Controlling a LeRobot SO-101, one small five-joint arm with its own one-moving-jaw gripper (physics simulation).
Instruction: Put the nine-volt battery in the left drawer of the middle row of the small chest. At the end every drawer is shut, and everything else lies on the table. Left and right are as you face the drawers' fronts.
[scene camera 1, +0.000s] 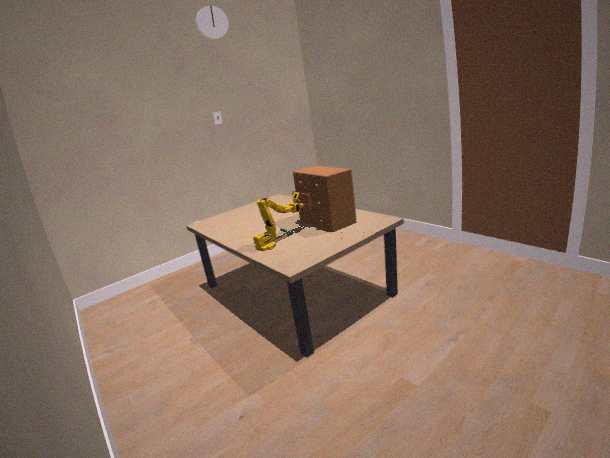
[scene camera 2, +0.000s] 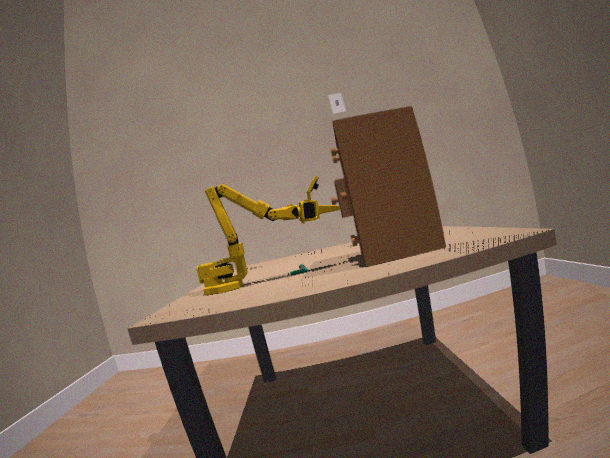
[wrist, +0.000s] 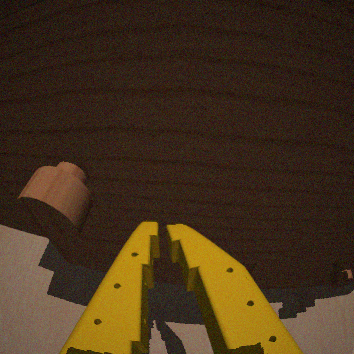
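Pixels of known places: end effector, tool point: (scene camera 1: 302, 204) (scene camera 2: 338, 207) (wrist: 158, 233); arm's base, origin of the base link: (scene camera 1: 268, 245) (scene camera 2: 231, 288).
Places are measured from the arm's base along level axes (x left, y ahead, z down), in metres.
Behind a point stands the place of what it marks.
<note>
The small brown chest (scene camera 1: 341, 200) @(x -0.174, y 0.392, z -0.157 m) (scene camera 2: 392, 190) @(x -0.174, y 0.395, z -0.140 m) stands on the table. Its left middle drawer (scene camera 1: 305, 200) @(x 0.017, y 0.296, z -0.160 m) (scene camera 2: 340, 186) @(x -0.007, y 0.305, z -0.180 m) stands out a little from the front; its dark front (wrist: 175, 125) @(x 0.036, y 0.297, z -0.168 m) fills much of the wrist view, with a round knob (wrist: 60, 192) @(x 0.060, y 0.285, z -0.159 m) left of the jaws. My gripper (scene camera 1: 302, 205) (scene camera 2: 339, 208) (wrist: 162, 226) @(x 0.041, y 0.293, z -0.133 m) is shut and empty, its tips at or very close to that drawer's front, beside the knob; contact cannot be told for sure. The other drawers look shut where their fronts show. The nine-volt battery cannot be made out in any view, and the drawer's inside is hidden.
Small green things (scene camera 1: 283, 230) (scene camera 2: 300, 270) lie on the table (scene camera 1: 295, 265) @(x -0.309, y -0.064, z 0.000 m) (scene camera 2: 280, 300) @(x -0.365, y 0.141, z 0.000 m) between the arm's base and the chest. Knobs of the upper row (scene camera 2: 334, 151) @(x -0.095, y 0.303, z -0.253 m) and the lower row (scene camera 2: 354, 240) @(x -0.095, y 0.302, z -0.055 m) stick out above and below the gripper's height.
</note>
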